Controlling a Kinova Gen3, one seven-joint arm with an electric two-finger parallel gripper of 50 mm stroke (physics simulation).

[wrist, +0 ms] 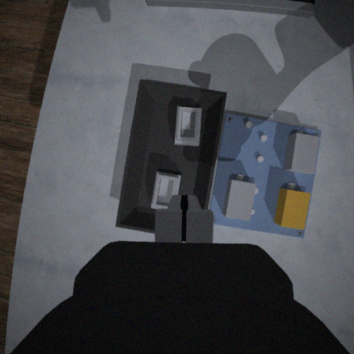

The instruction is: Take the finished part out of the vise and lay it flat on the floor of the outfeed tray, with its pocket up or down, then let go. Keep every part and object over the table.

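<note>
A dark rectangular tray (152, 125) lies left of the view's centre. Two light grey parts lie flat in it with their pockets up: one part (188, 142) near the upper right wall, the other part (166, 190) lower and to the left. My gripper (183, 211) is shut with nothing between its fingers. It hangs above the tray, and its fingertips show just right of the lower part; the fingers and gripper body hide the tray's lower right corner. I cannot tell from markings whether this is the outfeed tray. The vise cannot be made out in this view.
A blue plate (240, 170) with several short pale pegs lies directly right of the tray. It bears a grey block (302, 152) at upper right, another grey block (240, 200) and a yellow block (293, 208). The table's edge and wooden floor (25, 90) show at left.
</note>
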